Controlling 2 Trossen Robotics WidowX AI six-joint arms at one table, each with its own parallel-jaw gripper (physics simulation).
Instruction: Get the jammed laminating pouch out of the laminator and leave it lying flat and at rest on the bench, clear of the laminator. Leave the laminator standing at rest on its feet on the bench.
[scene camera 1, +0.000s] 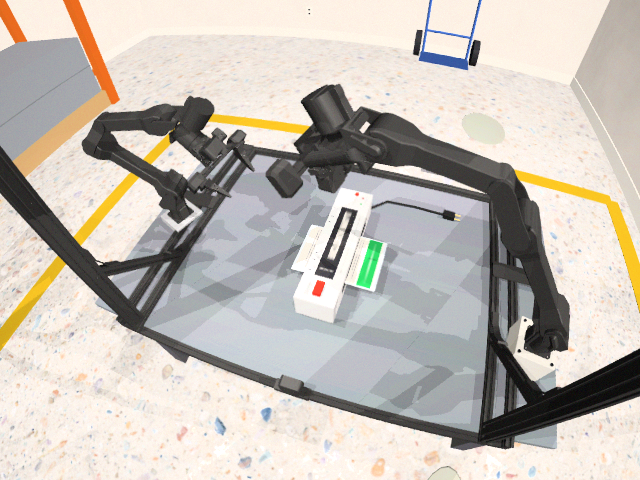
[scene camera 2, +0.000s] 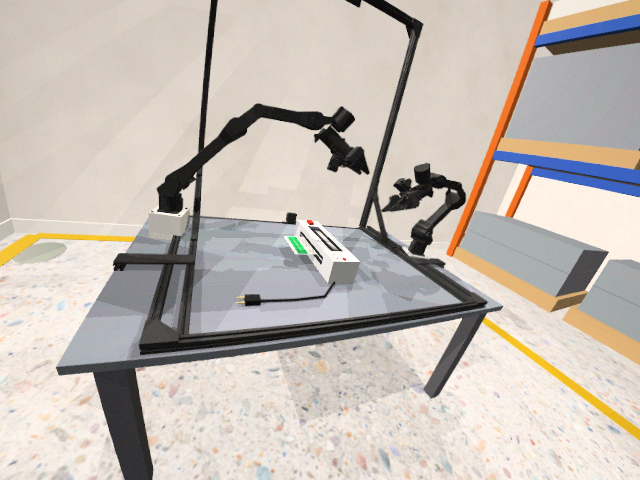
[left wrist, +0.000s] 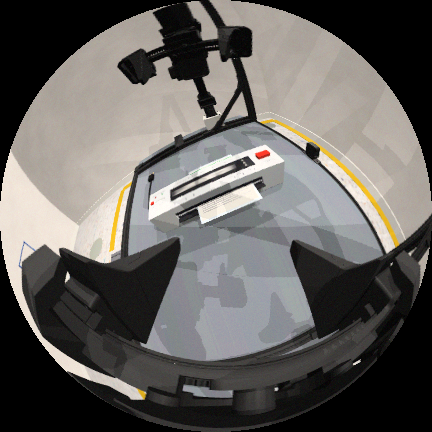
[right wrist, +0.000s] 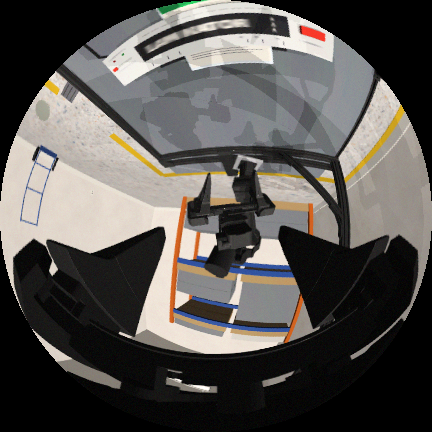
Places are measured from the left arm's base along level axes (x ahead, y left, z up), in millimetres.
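Where they show: left gripper, fingertip midpoint: (scene camera 1: 242, 184) (scene camera 2: 385, 211) (left wrist: 237, 245) (right wrist: 232, 170); right gripper, fingertip midpoint: (scene camera 1: 282, 158) (scene camera 2: 364, 174) (left wrist: 179, 66) (right wrist: 222, 232); left arm's base at its link origin: (scene camera 1: 180, 213) (scene camera 2: 416, 252) (right wrist: 246, 165); right arm's base at its link origin: (scene camera 1: 538, 342) (scene camera 2: 170, 210) (left wrist: 211, 114).
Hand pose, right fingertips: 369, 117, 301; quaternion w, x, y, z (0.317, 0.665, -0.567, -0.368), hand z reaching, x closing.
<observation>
Things, the pixels of their top centre, and the offset from my right fingertips, as dx, dy, dz. "*": a spot on its surface instead. Level surfaces: height alone.
- black cord with a plug, surface spot: (scene camera 2: 252, 299) (scene camera 1: 450, 212) * +282, +407, -315
- bench at its surface level: dz -329
- small black block at a spot on its surface: (scene camera 1: 289, 383) (scene camera 2: 292, 213) * +238, -283, -275
The white laminator (scene camera 1: 315, 305) (scene camera 2: 345, 271) (left wrist: 275, 171) (right wrist: 324, 49) stands upright mid-bench. The jammed pouch passes through it. Its printed end (left wrist: 231, 203) (right wrist: 230, 56) sticks out on the side facing the left arm. Its green end (scene camera 1: 369, 264) (scene camera 2: 298, 244) sticks out on the opposite side. My left gripper (scene camera 1: 241, 182) (scene camera 2: 384, 209) (left wrist: 237, 245) is open and empty, raised above the bench edge at the left of scene camera 1, apart from the pouch. My right gripper (scene camera 1: 308, 181) (scene camera 2: 364, 172) is open and empty, high above the laminator's far-left side in scene camera 1.
A black cord with a plug (scene camera 1: 449, 214) (scene camera 2: 252, 299) trails from the laminator's end. A black frame (scene camera 1: 217, 358) (scene camera 2: 310, 330) borders the bench (scene camera 1: 248, 330), with uprights at its corners. A small black block (scene camera 1: 289, 383) (scene camera 2: 291, 217) sits on one frame bar.
</observation>
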